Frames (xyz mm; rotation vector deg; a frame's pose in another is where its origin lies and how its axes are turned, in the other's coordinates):
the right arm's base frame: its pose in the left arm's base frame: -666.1 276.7 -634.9 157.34 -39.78 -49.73
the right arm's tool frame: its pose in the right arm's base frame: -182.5 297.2 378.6 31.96 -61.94 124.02
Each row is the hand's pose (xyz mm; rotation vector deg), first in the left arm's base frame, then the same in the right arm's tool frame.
Working: the left arm's base frame: its pose in the right arm's tool frame: -1164.6 402.5 -591.0 0.85 -166.07 -62.34

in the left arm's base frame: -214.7 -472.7 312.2 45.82 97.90 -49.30
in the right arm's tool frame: -967.8 257.1 -1145.2 80.55 -78.06 17.25
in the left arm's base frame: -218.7 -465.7 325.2 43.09 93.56 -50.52
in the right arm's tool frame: -964.4 271.1 -1150.5 82.05 -82.09 13.91
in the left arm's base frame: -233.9 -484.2 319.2 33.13 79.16 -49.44
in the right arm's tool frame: -949.0 253.6 -1158.8 81.90 -96.56 0.61
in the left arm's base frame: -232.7 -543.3 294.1 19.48 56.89 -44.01
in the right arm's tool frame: -949.5 192.5 -1178.7 75.81 -118.46 -20.65
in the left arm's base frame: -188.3 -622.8 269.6 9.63 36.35 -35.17
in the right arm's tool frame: -993.3 115.4 -1210.9 62.62 -138.03 -39.30
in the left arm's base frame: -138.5 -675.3 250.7 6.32 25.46 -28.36
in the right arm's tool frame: -1042.5 62.2 -1229.2 51.26 -148.35 -47.25
